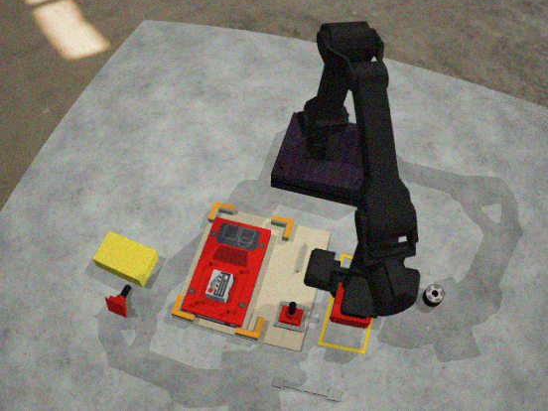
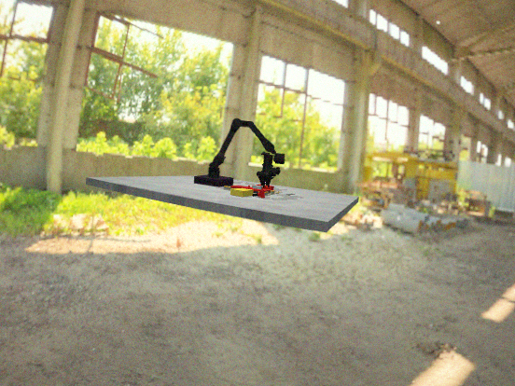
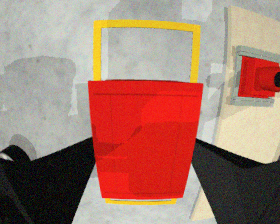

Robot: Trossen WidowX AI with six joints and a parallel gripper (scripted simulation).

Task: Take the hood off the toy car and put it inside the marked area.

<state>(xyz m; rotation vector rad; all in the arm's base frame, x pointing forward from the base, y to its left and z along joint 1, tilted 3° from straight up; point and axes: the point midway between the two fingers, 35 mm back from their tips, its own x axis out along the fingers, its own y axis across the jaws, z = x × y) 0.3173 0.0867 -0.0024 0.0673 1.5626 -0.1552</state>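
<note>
Right now my gripper tip is right at the flat red hood. Also, from my gripper tip: yellow block (42 cm to the right, 2 cm behind).
</note>
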